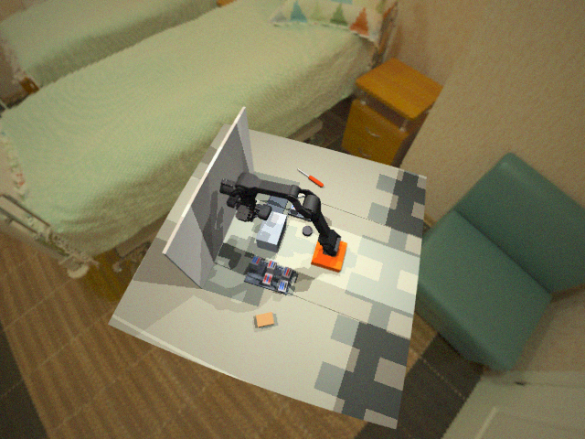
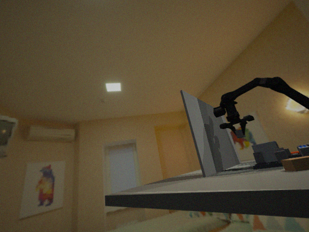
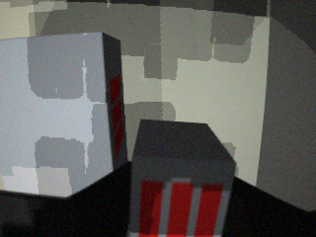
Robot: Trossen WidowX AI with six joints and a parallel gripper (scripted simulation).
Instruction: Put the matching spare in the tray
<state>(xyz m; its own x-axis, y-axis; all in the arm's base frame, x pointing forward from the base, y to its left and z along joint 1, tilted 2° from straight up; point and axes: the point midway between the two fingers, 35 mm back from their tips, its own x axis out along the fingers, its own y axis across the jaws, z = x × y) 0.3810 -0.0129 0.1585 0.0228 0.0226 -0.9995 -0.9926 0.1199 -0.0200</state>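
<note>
Now: gripper tip 6 cm past the flat grey tray, 19 cm to the left of it and 16 cm above it. From my gripper tip the other things lie so: holder: 20 cm behind, 17 cm to the right, 16 cm below; grey upright panel: 14 cm ahead, 1 cm to the right, 6 cm above; tall grey mounted unit: 9 cm behind, 12 cm below.
</note>
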